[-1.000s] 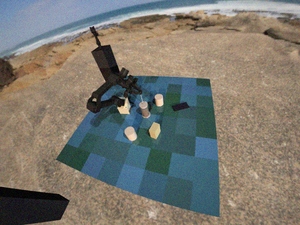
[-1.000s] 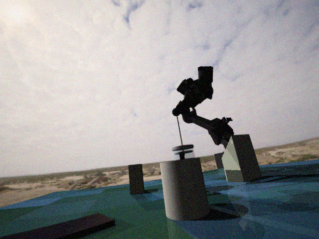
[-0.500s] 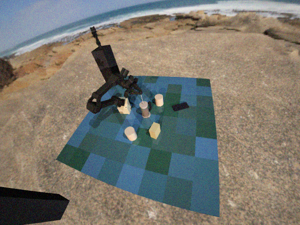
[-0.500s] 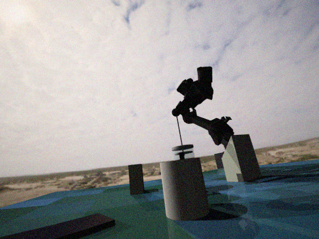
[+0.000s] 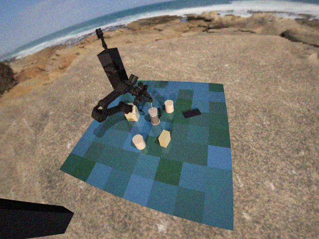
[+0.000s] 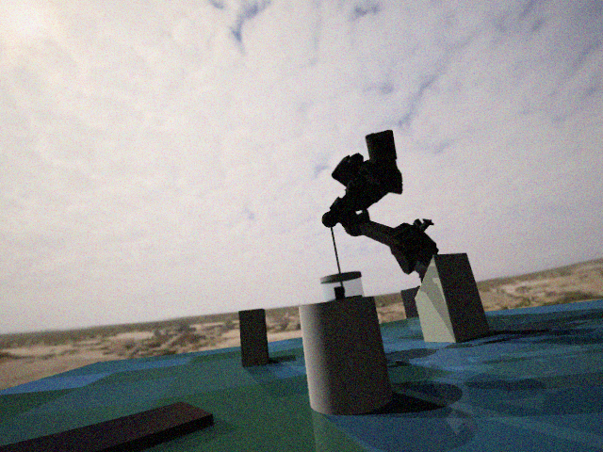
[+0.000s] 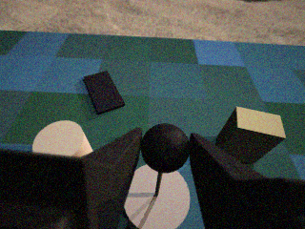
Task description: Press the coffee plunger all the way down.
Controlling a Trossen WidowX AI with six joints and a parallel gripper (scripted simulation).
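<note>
My gripper tip is 130 mm above the coffee press and 10 mm to the right of it.
</note>
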